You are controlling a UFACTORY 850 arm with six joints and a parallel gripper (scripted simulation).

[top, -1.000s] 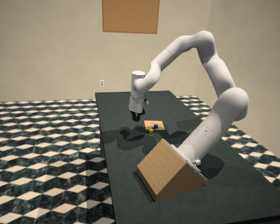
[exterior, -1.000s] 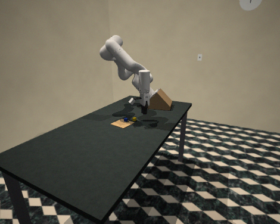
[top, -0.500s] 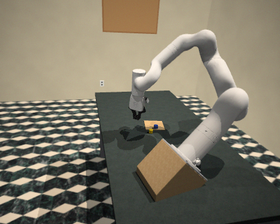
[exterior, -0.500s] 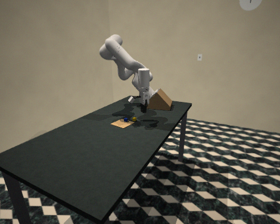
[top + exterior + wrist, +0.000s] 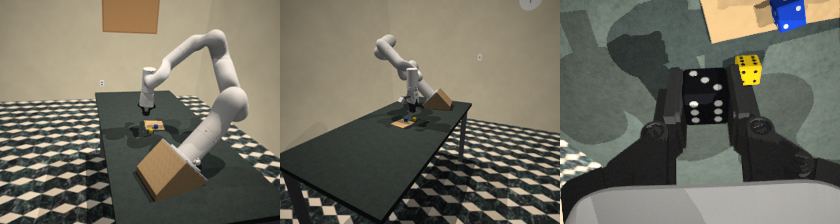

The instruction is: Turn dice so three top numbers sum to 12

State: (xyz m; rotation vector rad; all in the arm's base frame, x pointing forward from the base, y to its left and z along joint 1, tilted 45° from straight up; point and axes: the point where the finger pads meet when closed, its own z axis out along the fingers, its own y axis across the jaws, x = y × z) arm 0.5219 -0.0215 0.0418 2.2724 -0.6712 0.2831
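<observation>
My gripper is now 120 mm above the tan mat, 80 mm to the left of it and 10 mm short of it. Round my hand: blue die 110 mm below, 70 mm to the right, 30 mm behind; black die 10 mm below; yellow die 110 mm below, 70 mm behind, 10 mm to the right.
</observation>
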